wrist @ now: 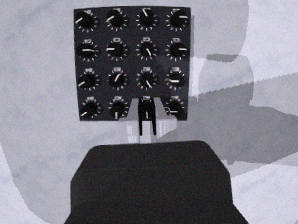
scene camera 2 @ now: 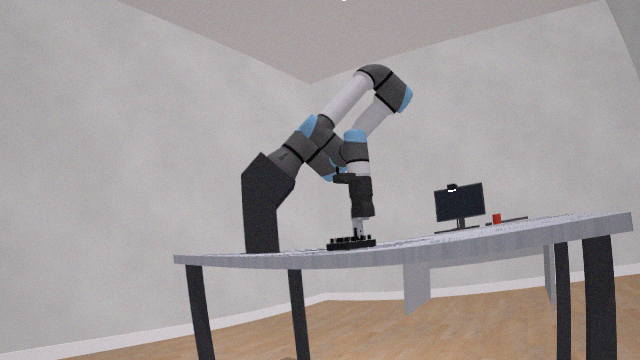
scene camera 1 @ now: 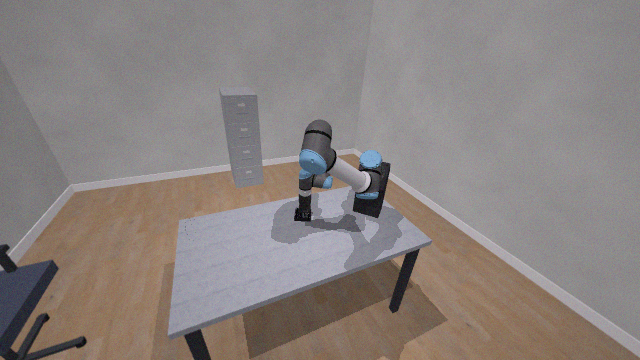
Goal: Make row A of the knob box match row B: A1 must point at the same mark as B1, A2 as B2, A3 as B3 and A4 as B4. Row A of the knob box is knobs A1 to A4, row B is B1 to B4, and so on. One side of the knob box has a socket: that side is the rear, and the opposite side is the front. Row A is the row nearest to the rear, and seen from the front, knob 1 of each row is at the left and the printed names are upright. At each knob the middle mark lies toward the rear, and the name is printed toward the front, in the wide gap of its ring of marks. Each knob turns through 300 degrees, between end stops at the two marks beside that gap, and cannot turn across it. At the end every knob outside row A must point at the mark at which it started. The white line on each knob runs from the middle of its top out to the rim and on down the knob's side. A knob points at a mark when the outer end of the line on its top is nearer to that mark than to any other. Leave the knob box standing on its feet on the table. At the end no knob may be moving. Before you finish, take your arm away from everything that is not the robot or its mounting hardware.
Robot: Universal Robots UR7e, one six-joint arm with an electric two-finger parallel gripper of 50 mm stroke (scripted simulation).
Path:
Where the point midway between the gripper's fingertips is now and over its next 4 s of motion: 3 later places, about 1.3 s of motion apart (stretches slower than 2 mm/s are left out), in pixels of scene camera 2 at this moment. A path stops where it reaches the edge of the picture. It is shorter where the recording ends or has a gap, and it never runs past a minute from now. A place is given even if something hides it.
My gripper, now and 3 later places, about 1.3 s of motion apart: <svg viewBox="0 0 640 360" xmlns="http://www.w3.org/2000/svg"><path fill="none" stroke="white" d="M358 238L357 226L354 224L356 220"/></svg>

